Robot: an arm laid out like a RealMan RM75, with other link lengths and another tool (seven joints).
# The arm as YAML. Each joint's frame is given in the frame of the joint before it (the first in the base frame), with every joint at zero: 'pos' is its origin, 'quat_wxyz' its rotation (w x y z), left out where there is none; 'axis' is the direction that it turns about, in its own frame. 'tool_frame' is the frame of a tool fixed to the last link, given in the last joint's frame.
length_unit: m
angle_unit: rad
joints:
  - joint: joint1
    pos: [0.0, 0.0, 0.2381]
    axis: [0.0, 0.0, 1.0]
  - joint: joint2
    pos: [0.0, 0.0, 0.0]
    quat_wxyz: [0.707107, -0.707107, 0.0, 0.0]
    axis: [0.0, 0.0, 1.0]
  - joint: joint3
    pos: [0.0, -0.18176, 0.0]
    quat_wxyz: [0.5, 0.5, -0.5, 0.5]
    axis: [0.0, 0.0, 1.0]
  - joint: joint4
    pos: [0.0, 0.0, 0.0]
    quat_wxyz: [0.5, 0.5, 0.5, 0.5]
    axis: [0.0, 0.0, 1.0]
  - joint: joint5
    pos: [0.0, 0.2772, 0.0]
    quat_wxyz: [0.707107, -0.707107, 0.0, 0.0]
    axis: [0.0, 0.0, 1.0]
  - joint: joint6
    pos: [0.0, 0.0, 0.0]
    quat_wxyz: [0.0, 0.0, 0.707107, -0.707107]
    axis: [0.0, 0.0, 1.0]
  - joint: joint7
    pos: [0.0, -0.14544, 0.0]
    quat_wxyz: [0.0, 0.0, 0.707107, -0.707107]
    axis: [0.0, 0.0, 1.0]
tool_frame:
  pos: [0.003, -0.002, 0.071]
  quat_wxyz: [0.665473, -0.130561, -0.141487, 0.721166]
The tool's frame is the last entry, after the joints.
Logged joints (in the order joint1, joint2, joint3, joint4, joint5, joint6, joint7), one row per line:
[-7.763, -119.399, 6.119, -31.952, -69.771, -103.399, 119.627]
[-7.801, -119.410, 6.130, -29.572, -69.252, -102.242, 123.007]
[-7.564, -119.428, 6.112, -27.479, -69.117, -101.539, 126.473]
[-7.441, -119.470, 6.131, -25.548, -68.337, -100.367, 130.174]
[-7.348, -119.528, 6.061, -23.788, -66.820, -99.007, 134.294]
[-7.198, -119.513, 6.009, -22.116, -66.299, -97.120, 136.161]
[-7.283, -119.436, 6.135, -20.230, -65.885, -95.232, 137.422]
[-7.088, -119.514, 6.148, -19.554, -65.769, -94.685, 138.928]
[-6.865, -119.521, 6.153, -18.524, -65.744, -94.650, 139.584]
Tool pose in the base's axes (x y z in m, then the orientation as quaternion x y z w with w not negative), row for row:
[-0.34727, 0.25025, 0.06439, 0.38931, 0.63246, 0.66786, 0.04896]
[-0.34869, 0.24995, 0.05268, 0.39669, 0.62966, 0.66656, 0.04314]
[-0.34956, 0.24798, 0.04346, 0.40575, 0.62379, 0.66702, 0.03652]
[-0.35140, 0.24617, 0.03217, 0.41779, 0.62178, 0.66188, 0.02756]
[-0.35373, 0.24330, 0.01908, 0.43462, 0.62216, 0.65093, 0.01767]
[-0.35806, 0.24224, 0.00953, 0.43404, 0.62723, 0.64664, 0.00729]
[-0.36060, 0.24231, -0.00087, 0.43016, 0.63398, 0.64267, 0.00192]
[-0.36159, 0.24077, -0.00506, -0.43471, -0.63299, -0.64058, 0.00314]
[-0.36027, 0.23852, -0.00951, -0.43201, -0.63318, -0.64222, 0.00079]
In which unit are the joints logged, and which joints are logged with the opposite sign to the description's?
The joints are logged in degrees. Opposite sign: joint4.
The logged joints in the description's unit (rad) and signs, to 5 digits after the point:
[-0.13549, -2.08391, 0.10680, 0.55767, -1.21773, -1.80465, 2.08789]
[-0.13615, -2.08410, 0.10699, 0.51613, -1.20868, -1.78446, 2.14688]
[-0.13202, -2.08441, 0.10667, 0.47960, -1.20632, -1.77219, 2.20737]
[-0.12987, -2.08514, 0.10701, 0.44590, -1.19271, -1.75173, 2.27196]
[-0.12825, -2.08616, 0.10578, 0.41518, -1.16623, -1.72800, 2.34387]
[-0.12563, -2.08590, 0.10488, 0.38600, -1.15714, -1.69506, 2.37646]
[-0.12711, -2.08455, 0.10708, 0.35308, -1.14991, -1.66211, 2.39847]
[-0.12371, -2.08591, 0.10730, 0.34128, -1.14789, -1.65257, 2.42475]
[-0.11982, -2.08603, 0.10739, 0.32330, -1.14745, -1.65195, 2.43620]

